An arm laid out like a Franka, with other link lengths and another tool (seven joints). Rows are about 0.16 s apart.
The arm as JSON. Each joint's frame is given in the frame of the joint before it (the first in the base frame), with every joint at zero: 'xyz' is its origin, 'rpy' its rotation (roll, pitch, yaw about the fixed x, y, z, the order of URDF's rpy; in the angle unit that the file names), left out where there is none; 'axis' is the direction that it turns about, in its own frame. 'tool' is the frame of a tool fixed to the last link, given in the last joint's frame.
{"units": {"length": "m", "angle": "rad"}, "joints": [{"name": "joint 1", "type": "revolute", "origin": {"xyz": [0.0, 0.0, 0.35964]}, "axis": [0.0, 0.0, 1.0]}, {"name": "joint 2", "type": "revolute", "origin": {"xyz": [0.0, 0.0, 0.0], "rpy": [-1.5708, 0.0, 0.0]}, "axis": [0.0, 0.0, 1.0]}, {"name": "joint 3", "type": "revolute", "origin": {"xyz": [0.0, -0.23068, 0.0], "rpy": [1.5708, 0.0, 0.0]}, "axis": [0.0, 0.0, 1.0]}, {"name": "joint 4", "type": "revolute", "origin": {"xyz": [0.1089, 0.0, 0.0], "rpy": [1.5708, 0.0, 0.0]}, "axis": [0.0, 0.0, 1.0]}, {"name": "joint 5", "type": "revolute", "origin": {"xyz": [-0.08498, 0.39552, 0.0], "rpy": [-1.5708, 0.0, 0.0]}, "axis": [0.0, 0.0, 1.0]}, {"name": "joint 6", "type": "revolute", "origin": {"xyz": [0.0, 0.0, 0.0], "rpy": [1.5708, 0.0, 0.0]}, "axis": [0.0, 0.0, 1.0]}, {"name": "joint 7", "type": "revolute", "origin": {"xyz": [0.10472, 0.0, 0.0], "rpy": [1.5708, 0.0, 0.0]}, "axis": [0.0, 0.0, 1.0]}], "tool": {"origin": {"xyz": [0.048, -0.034, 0.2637], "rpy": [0.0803, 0.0, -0.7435]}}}
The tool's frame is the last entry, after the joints.
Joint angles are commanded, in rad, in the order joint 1, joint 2, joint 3, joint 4, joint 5, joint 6, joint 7. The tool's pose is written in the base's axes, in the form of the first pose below.
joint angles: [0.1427 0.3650 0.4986 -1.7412 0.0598 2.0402 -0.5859]
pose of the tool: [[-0.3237, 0.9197, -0.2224, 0.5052], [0.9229, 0.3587, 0.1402, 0.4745], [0.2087, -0.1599, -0.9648, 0.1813], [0, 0, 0, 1]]
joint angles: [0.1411 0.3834 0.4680 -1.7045 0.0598 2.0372 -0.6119]
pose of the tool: [[-0.3174, 0.9256, -0.2061, 0.5272], [0.9243, 0.3505, 0.1508, 0.4609], [0.2118, -0.1427, -0.9668, 0.1846], [0, 0, 0, 1]]
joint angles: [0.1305 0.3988 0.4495 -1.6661 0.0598 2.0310 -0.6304]
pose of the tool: [[-0.3071, 0.9328, -0.1884, 0.5484], [0.9267, 0.3382, 0.1637, 0.4481], [0.2164, -0.1243, -0.9684, 0.1917], [0, 0, 0, 1]]
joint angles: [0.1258 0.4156 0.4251 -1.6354 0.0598 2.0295 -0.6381]
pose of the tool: [[-0.2868, 0.9421, -0.1738, 0.5677], [0.9332, 0.3157, 0.1717, 0.4341], [0.2167, -0.1129, -0.9697, 0.1935], [0, 0, 0, 1]]
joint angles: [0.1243 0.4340 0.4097 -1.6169 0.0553 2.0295 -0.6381]
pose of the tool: [[-0.2713, 0.9473, -0.1702, 0.5782], [0.9385, 0.2996, 0.1716, 0.4248], [0.2136, -0.1132, -0.9703, 0.1889], [0, 0, 0, 1]]
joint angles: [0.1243 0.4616 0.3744 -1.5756 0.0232 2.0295 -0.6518]
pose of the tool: [[-0.2660, 0.9537, -0.1405, 0.6024], [0.9463, 0.2861, 0.1507, 0.4011], [0.1839, -0.0929, -0.9785, 0.1847], [0, 0, 0, 1]]
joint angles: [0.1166 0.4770 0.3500 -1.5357 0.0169 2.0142 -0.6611]
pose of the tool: [[-0.2479, 0.9607, -0.1252, 0.6215], [0.9530, 0.2651, 0.1470, 0.3813], [0.1744, -0.0829, -0.9812, 0.1893], [0, 0, 0, 1]]
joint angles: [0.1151 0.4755 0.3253 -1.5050 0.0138 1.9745 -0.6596]
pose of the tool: [[-0.2263, 0.9658, -0.1263, 0.6315], [0.9610, 0.2426, 0.1330, 0.3628], [0.1591, -0.0913, -0.9830, 0.1976], [0, 0, 0, 1]]
